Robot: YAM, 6 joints.
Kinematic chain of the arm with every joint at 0, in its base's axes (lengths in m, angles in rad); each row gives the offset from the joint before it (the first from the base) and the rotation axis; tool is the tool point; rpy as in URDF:
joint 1: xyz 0 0 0.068 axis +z
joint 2: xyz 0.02 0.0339 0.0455 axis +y
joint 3: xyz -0.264 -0.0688 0 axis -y
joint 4: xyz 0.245 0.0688 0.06 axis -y
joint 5: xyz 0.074 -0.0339 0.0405 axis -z
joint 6: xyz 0.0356 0 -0.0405 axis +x
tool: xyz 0 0 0 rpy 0 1.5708 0
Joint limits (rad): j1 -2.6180..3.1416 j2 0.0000..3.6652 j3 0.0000..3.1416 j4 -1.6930..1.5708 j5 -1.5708..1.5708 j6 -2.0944..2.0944
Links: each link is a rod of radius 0.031 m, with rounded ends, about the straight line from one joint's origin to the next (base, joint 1, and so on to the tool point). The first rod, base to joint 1, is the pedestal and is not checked.
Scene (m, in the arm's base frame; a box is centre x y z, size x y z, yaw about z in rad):
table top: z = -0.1
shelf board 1: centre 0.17 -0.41 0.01 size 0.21 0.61 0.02 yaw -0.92
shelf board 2: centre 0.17 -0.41 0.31 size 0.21 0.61 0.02 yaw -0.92
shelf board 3: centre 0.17 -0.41 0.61 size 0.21 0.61 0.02 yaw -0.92
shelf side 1: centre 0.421 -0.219 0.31 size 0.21 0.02 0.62 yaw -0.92
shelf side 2: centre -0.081 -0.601 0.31 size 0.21 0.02 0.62 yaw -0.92
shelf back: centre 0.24 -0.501 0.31 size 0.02 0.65 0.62 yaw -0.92
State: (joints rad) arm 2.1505 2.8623 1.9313 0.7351 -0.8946 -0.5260
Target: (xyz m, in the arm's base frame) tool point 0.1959 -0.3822 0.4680
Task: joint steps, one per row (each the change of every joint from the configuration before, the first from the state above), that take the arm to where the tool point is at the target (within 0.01 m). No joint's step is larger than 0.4 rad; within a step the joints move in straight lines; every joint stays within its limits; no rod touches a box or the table.
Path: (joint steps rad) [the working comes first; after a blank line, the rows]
Joints at the target: 2.1077 0.9282 3.1416 1.1043 -0.8665 -0.5260
Straight joint move there: touches shelf board 3.

1: -0.0168 -0.3707 -0.0937 0.1194 -0.0504 0.0000
2: -0.0168 -0.3707 -0.0937 0.1194 -0.0503 0.0000
3: -0.0168 -0.3707 -0.0937 0.1194 -0.0504 0.0000
4: -0.0168 -0.3707 -0.0937 0.1193 -0.0504 0.0000
5: -0.0168 -0.3707 -0.0937 0.1194 -0.0503 0.0000
6: -0.0167 -0.3707 -0.0936 0.1194 -0.0504 0.0000
7: -0.0168 -0.3707 -0.0937 0.1194 -0.0504 0.0000
8: 0.0149 0.1321 0.3732 -0.0933 0.0762 0.0000
9: 0.0149 0.1322 0.3732 -0.0933 0.0761 0.0000
10: 0.0150 0.1322 0.3732 -0.0933 0.0761 0.0000
11: 0.0149 0.1321 0.3733 -0.0933 0.0762 0.0000
12: 0.0150 0.1322 0.3732 -0.0933 0.0761 0.0000

